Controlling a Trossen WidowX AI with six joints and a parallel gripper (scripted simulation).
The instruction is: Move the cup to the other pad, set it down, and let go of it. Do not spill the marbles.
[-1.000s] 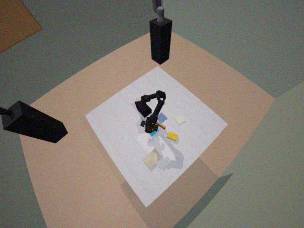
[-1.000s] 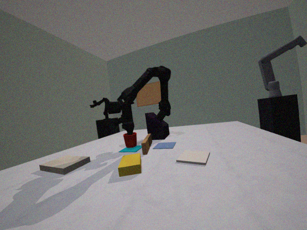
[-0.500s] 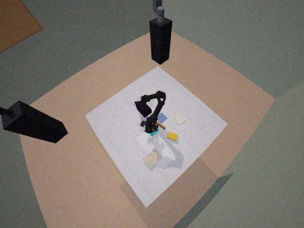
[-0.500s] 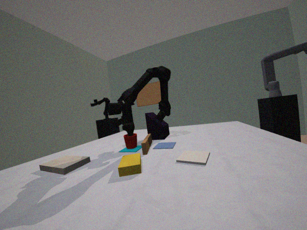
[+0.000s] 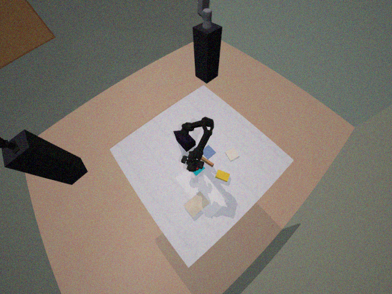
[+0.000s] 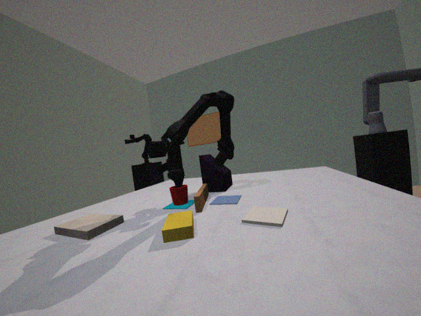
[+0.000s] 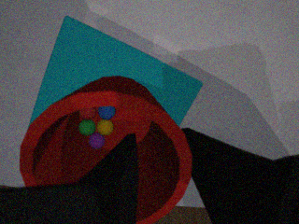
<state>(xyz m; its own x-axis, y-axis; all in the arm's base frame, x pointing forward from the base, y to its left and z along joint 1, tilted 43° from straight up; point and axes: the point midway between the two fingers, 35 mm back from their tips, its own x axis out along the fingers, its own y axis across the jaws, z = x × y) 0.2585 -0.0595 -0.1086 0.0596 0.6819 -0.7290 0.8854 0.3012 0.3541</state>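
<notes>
The red cup lies 20 mm ahead of my gripper tip, 10 mm to the left of it and 10 mm below it. The rest, counted from my gripper tip: brown block 110 mm to the left, 30 mm below, 10 mm ahead; teal pad 60 mm below, 30 mm ahead, 20 mm to the left; blue pad 200 mm to the left, 60 mm below, 10 mm behind.
</notes>
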